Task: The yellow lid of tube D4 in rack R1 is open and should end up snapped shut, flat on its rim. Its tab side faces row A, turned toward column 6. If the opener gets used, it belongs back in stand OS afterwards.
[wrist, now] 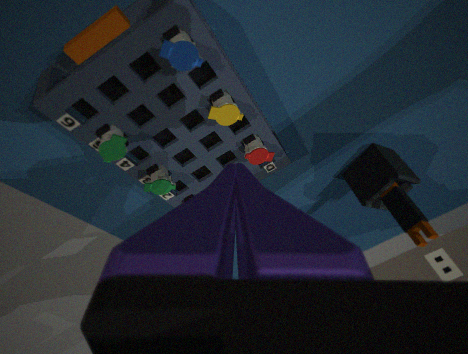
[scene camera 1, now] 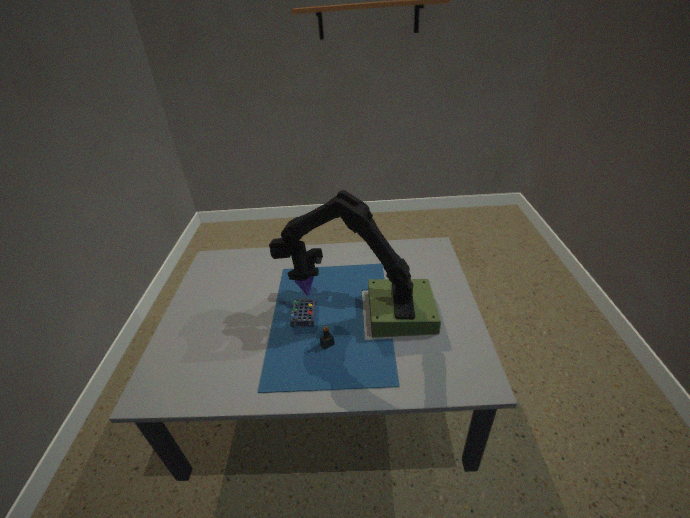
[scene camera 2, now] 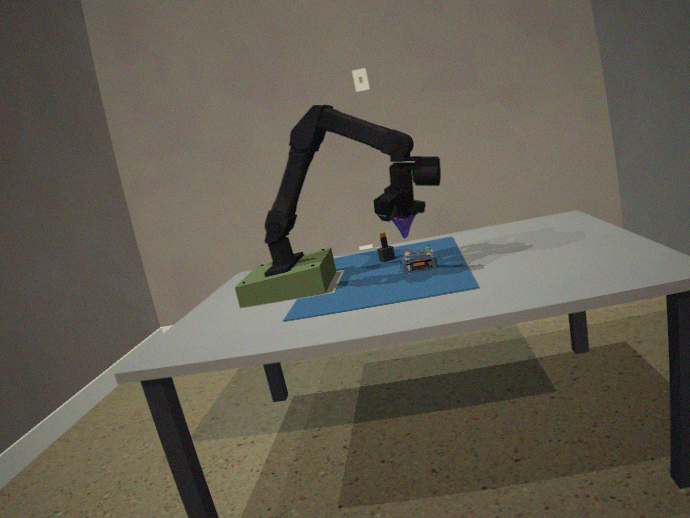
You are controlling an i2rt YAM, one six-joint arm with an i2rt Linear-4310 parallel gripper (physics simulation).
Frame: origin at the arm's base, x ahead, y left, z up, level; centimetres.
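Seen in the pictures: gripper, between the fingertips: (wrist: 235,176) (scene camera 1: 308,294) (scene camera 2: 405,237); arm's base, origin of its link: (scene camera 1: 402,300) (scene camera 2: 285,265).
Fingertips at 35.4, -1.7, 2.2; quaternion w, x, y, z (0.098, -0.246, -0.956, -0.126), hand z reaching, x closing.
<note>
Pixels of each thing's middle, then the offset from my fingertips to it, as dx, dy, dz. "spot": a spot on its surface instead.
- Rack R1, middle of its body: (wrist: 182,126) (scene camera 2: 418,258) (scene camera 1: 303,310) +2.4, +1.4, -6.7
- yellow lid, middle of its body: (wrist: 227,114) -0.5, +0.7, -4.7
- opener, middle of its body: (wrist: 396,200) (scene camera 2: 384,245) (scene camera 1: 326,335) -7.9, +16.8, -4.2
- blue lid, middle of its body: (wrist: 183,56) -0.4, -3.2, -4.7
- red lid, middle of its body: (wrist: 258,156) -0.6, +4.6, -4.7
- orange block, a spot on its surface: (wrist: 97,35) spot: +2.4, -5.1, -6.5
Rack R1 (scene camera 1: 302,322) (wrist: 143,91) stands on the blue mat. In the wrist view the yellow lid (wrist: 226,115) of tube D4 appears over its tube top, tab side pointing left toward the row A side and column 6; whether it is fully snapped cannot be told. In scene camera 1 the yellow lid (scene camera 1: 310,305) is a small dot. My purple gripper (scene camera 1: 308,294) (scene camera 2: 405,236) (wrist: 235,176) is shut and empty, tips down, above the rack and apart from it. The opener (scene camera 1: 325,330) (scene camera 2: 382,239) (wrist: 405,210), orange-pronged, stands upright in stand OS (scene camera 1: 327,340) (scene camera 2: 385,254) (wrist: 370,172).
A blue lid (wrist: 183,55) and a red lid (wrist: 258,156) flank the yellow one in row D. Green lids (wrist: 113,148) (wrist: 160,187) are along row A. An orange block (wrist: 97,35) is on the rack's column 6 end. The arm's green base (scene camera 1: 404,306) (scene camera 2: 287,278) stands beside the mat.
</note>
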